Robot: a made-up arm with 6 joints.
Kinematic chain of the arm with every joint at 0, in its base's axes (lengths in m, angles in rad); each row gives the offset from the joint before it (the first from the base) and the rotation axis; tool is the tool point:
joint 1: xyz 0 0 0.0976 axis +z
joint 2: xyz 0 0.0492 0 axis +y
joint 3: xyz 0 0 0.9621 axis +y
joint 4: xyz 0 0 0.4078 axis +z
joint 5: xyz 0 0 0 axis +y
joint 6: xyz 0 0 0.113 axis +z
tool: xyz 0 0 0
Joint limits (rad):
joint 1: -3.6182..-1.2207
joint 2: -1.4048..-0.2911
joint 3: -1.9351..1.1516
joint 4: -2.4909..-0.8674
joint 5: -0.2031..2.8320
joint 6: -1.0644..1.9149
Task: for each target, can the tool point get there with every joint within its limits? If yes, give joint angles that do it. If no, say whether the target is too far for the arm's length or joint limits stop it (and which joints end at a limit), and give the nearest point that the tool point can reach.
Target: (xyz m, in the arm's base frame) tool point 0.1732 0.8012 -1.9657
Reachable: no: too far | nearest point 0.1943 0.8989 -0.2633 | short by 1.705 m
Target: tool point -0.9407 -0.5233 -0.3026
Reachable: no: joint limits stop it (at a limit: joint 1, joint 2, joint 3) | nearest point -0.3026 0.7325 -0.1550 | short by 1.416 m
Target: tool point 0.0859 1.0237 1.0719
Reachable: yes | joints -1.6647 -0.9996 0.5509 -1.5594 0.5564 1.5978
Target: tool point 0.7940 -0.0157 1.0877
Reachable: yes | joints -3.2194 -0.8378 0.6956 -1.8563 2.0679 0.5527
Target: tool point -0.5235 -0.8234 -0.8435
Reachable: no: joint limits stop it (at a limit: joint 1, joint 2, joint 3, joint 4, joint 5) | nearest point 0.7090 -0.4410 -0.2488 | short by 1.421 m
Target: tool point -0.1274 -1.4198 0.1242
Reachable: no: joint limits stop it (at a limit: joint 1, joint 3, joint 5) | nearest point 0.7747 -0.4800 0.1425 | short by 1.303 m
